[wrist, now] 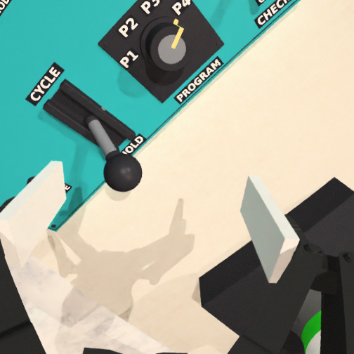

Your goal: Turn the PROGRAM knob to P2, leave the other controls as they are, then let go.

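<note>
The PROGRAM knob (pixel 171 49), black with a grey cap, stands on its dark square plate at the top of the wrist view. Its yellow line points to P4. The P2 label (pixel 128 27) is up and to the left of the knob. My gripper (pixel 154 187) is open and empty, its two pale pads wide apart. In the view, it is below the knob, clear of it, with the CYCLE lever's ball between the two.
The CYCLE lever (pixel 102 137) leans out of its slot, its black ball (pixel 123 172) over the teal panel's edge near the HOLD label. The CHECK label (pixel 272 14) is at the upper right. A black block (pixel 235 277) stands at the lower right.
</note>
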